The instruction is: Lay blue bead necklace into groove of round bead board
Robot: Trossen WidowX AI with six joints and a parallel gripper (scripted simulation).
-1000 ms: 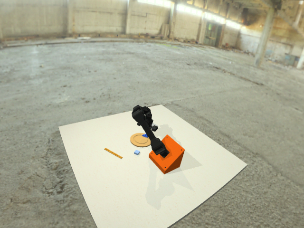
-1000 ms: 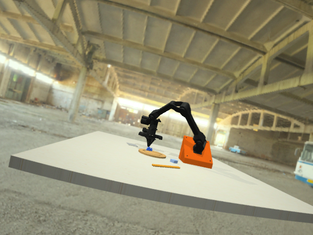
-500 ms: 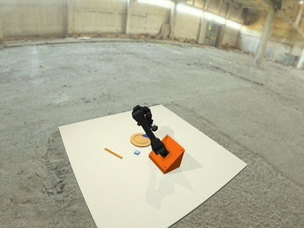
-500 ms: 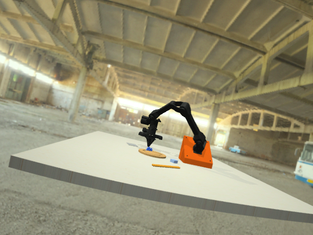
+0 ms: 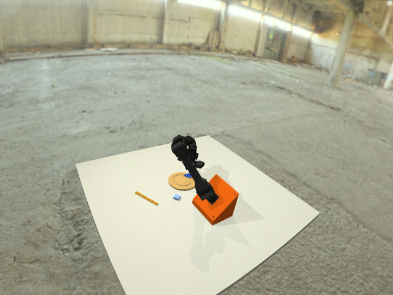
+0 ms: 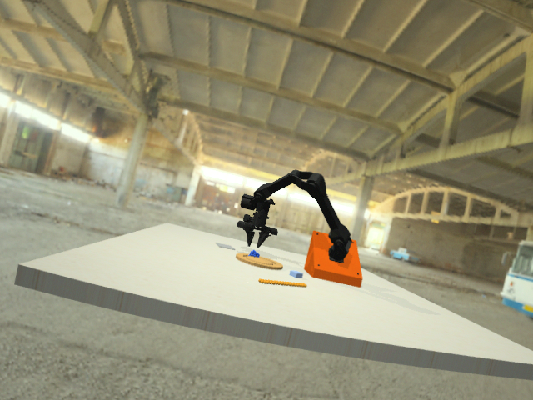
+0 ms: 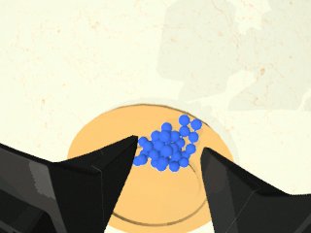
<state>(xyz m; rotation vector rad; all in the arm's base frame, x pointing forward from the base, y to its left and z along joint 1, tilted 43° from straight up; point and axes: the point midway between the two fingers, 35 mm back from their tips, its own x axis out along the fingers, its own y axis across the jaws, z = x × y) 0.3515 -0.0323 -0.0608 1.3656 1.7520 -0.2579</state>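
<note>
My gripper tip is 80 mm to the right of the round tan bead board, 40 mm above it and 30 mm past it. The rest, counted from my gripper tip: flat grey tile (150 mm to the right, 130 mm ahead, 50 mm below); small light-blue block (200 mm to the left, 170 mm behind, 40 mm below).
</note>
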